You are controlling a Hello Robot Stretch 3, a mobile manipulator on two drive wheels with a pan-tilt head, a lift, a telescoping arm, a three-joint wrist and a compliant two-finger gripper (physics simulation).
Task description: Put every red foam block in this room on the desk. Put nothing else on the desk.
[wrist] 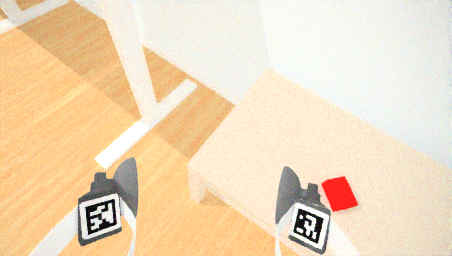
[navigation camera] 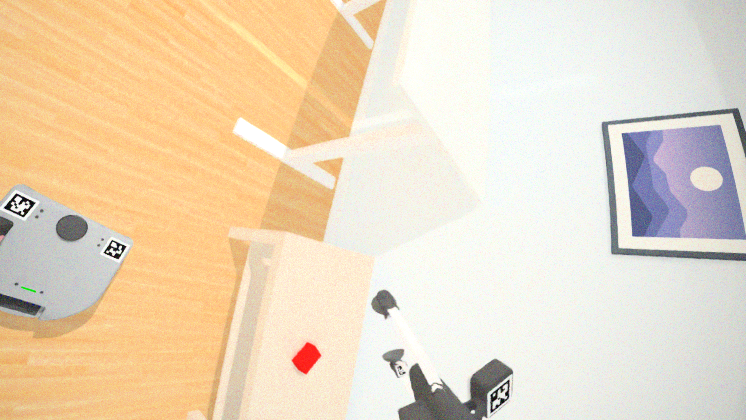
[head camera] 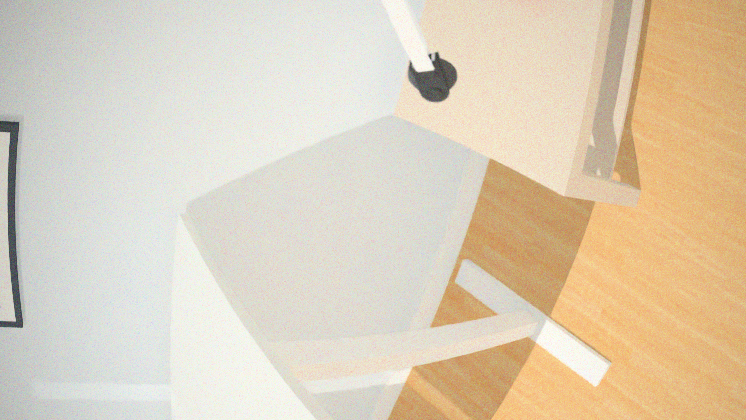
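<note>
Looking through the wrist view and the head camera view, I find my gripper shown in both. The pictures also show a white desk and a low beige table.
</note>
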